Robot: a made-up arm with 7 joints.
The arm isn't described. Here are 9 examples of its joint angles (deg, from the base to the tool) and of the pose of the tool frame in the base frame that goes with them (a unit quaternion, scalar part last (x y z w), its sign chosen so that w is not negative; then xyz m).
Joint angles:
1: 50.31 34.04 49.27 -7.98 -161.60 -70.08 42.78
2: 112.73 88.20 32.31 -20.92 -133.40 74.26 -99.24
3: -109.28 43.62 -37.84 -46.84 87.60 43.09 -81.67
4: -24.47 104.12 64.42 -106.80 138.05 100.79 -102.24
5: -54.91 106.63 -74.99 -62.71 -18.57 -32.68 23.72
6: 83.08 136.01 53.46 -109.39 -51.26 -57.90 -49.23
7: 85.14 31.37 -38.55 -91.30 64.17 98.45 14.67
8: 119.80 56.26 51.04 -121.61 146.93 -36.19 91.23
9: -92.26 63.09 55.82 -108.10 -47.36 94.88 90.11
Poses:
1: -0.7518 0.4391 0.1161 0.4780 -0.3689 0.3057 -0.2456
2: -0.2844 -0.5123 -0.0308 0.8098 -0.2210 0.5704 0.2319
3: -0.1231 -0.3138 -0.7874 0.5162 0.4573 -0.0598 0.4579
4: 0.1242 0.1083 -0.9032 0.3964 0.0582 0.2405 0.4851
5: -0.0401 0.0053 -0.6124 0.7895 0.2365 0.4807 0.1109
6: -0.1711 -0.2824 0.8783 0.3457 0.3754 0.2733 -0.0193
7: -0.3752 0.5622 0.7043 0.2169 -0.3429 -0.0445 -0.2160
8: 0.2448 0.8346 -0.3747 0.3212 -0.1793 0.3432 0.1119
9: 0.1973 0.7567 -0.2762 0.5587 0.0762 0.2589 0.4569
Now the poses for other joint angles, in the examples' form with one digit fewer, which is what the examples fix.
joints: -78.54 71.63 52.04 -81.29 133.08 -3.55 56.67
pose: 0.684 0.017 0.287 0.670 0.129 0.395 0.407
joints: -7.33 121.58 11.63 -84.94 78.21 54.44 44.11
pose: -0.373 -0.620 0.049 0.689 0.311 0.273 0.397
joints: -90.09 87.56 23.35 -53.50 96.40 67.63 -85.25
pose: -0.070 -0.601 -0.663 0.441 0.106 0.398 0.508
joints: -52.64 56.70 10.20 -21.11 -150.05 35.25 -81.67
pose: 0.586 0.783 0.032 0.208 0.486 0.395 0.029
